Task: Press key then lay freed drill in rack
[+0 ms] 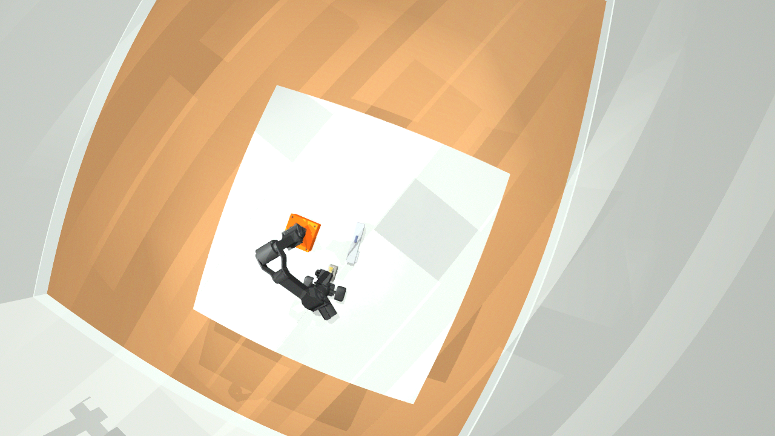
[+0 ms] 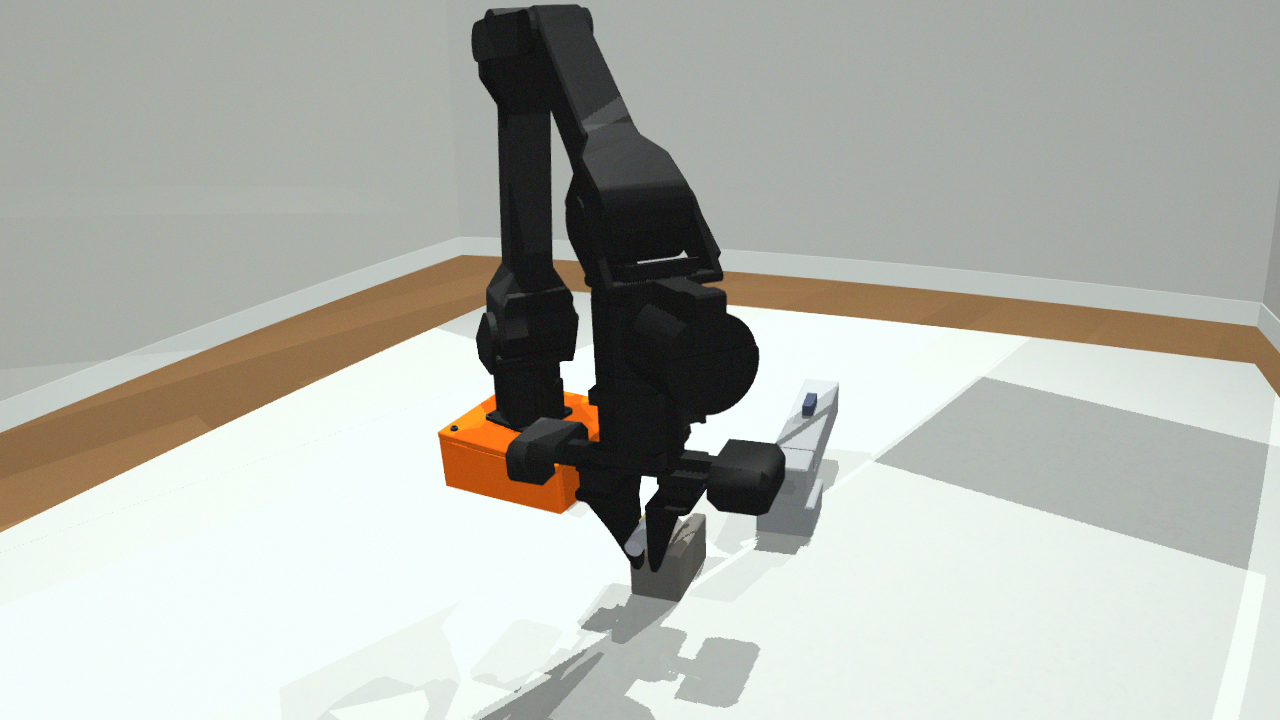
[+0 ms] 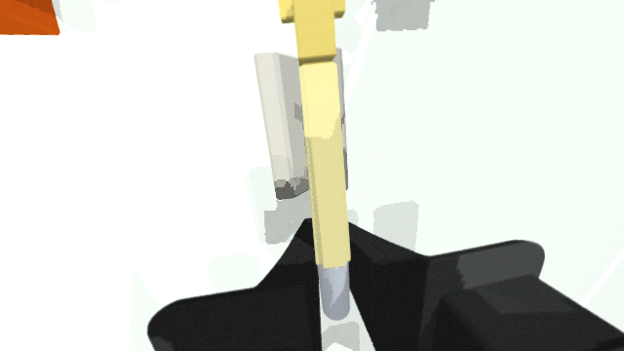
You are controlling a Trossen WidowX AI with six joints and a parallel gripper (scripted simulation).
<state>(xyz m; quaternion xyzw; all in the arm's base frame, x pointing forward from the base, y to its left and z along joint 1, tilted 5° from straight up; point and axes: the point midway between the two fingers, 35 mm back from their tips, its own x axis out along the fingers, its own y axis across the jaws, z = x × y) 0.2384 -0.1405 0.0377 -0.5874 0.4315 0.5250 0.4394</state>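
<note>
Right now my gripper tip is 4 cm to the right of the drill, 3 cm below it and 1 cm past it. Round my gripper tip: pale grey block (23 cm to the left, 2 cm ahead, 1 cm above); grey v-grooved rack (5 cm to the left, 2 cm below, 2 cm behind); dark blue key (26 cm to the left, 1 cm ahead, 1 cm above).
</note>
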